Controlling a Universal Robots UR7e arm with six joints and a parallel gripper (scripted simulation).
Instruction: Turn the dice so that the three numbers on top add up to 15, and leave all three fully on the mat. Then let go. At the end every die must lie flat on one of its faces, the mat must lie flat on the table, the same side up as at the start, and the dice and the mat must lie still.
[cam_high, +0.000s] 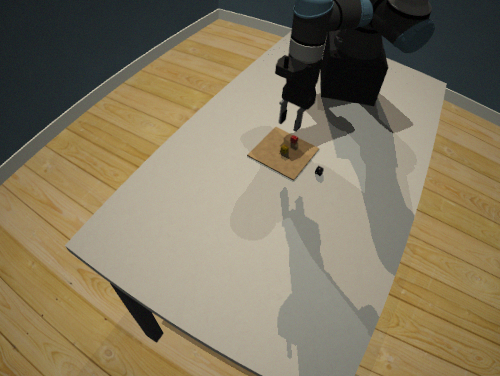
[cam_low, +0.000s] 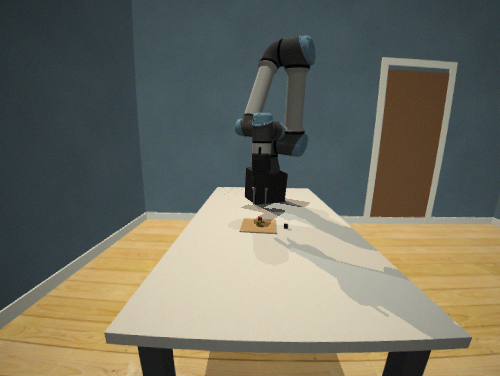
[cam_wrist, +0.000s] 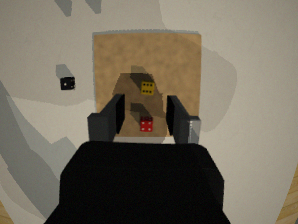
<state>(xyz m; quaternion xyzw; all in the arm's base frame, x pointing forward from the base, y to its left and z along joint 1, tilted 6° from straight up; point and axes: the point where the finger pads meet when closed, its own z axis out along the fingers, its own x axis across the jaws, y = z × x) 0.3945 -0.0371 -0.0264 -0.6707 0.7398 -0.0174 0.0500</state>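
Now: hand 20 mm short of the black die, 110 mm to the right of it and 100 mm above it. From my hand the other things lie so: yellow die (100 mm below); red die (40 mm behind, 100 mm below); brown mat (110 mm below).
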